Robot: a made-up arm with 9 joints.
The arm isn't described. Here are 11 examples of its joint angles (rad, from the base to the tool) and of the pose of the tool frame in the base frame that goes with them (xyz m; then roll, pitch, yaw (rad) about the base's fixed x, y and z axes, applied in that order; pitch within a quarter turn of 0, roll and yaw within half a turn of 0).
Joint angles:
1: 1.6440 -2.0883 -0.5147 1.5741 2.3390 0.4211 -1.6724 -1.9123 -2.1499
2: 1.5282 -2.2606 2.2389 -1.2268 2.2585 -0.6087 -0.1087 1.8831 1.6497
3: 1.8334 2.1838 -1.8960 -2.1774 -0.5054 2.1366 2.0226 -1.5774 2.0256
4: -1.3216 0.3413 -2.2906 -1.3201 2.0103 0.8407 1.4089 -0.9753 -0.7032
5: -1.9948 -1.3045 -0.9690 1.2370 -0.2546 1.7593 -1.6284 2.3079 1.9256
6: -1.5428 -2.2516 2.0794 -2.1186 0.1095 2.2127 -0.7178 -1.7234 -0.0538
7: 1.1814 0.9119 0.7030 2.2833 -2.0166 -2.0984 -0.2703 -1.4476 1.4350
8: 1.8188 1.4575 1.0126 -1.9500 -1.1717 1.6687 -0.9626 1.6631 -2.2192
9: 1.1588 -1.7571 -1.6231 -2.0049 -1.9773 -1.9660 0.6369 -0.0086 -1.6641
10: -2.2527 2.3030 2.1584 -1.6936 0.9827 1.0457 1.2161 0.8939 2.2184
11: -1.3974 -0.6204 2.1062 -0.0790 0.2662 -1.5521 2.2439 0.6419 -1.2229
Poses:
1: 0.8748 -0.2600 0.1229 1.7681 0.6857 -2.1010
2: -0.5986 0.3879 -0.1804 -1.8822 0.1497 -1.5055
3: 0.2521 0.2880 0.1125 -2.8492 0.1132 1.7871
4: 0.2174 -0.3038 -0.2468 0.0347 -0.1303 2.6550
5: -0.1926 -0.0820 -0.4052 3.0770 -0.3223 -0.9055
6: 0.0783 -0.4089 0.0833 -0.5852 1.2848 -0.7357
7: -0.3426 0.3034 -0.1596 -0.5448 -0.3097 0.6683
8: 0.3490 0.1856 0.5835 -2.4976 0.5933 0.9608
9: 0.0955 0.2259 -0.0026 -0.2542 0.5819 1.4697
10: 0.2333 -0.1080 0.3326 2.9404 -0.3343 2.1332
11: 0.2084 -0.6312 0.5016 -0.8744 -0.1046 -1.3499
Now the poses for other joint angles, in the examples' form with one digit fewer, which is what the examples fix.
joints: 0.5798 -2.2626 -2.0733 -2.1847 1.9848 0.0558 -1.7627 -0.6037 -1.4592
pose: 0.096 -0.099 0.290 -1.049 0.526 -0.028
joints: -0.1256 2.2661 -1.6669 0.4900 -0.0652 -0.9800 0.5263 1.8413 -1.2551
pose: -0.098 0.528 -0.254 1.995 -0.061 0.700
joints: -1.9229 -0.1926 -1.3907 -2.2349 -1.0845 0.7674 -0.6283 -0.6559 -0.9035
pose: 0.282 -0.393 0.212 0.873 -0.171 0.619
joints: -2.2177 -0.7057 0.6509 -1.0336 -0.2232 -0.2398 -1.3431 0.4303 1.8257
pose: -0.231 -0.010 0.250 -0.424 -0.092 -1.093
